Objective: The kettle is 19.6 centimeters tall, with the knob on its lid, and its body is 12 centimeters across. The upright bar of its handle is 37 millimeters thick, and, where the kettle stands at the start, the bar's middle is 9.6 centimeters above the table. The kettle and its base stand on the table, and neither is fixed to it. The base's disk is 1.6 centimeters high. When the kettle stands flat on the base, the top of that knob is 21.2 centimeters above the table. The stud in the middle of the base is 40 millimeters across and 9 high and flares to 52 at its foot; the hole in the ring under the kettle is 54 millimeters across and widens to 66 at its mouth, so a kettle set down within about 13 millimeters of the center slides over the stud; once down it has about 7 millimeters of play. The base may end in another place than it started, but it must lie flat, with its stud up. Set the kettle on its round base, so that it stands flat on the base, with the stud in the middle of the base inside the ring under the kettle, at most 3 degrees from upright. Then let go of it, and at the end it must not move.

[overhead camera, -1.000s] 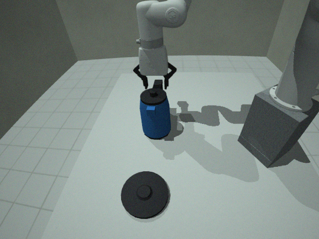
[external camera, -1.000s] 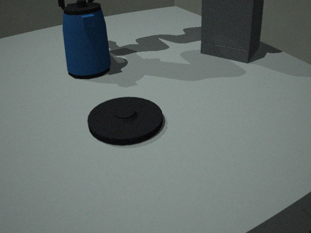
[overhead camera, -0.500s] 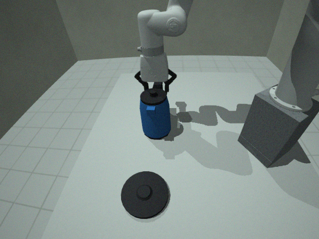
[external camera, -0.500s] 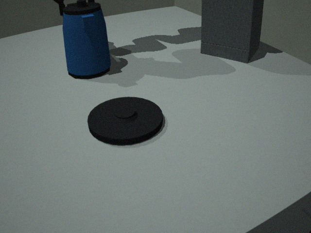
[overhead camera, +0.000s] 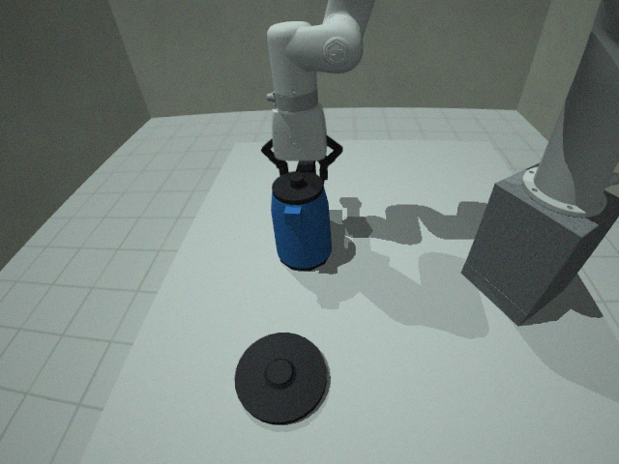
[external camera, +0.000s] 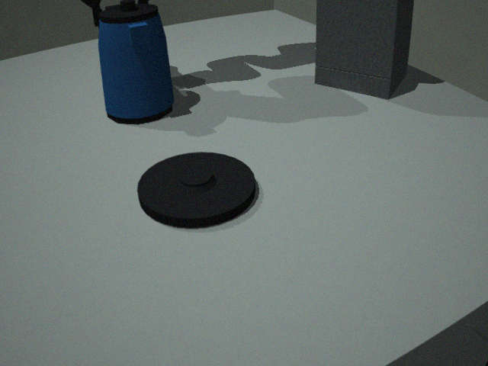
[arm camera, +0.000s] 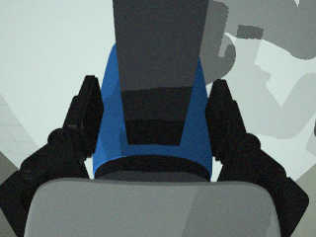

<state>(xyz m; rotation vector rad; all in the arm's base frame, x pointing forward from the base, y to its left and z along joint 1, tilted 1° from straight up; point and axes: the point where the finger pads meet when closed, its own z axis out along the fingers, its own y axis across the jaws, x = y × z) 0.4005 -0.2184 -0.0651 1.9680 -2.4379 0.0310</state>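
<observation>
The blue kettle lies 60 mm below my hand, 30 mm to the left of it and 10 mm ahead of it. Round my hand: round black base 350 mm to the left, 140 mm below, 70 mm ahead.
</observation>
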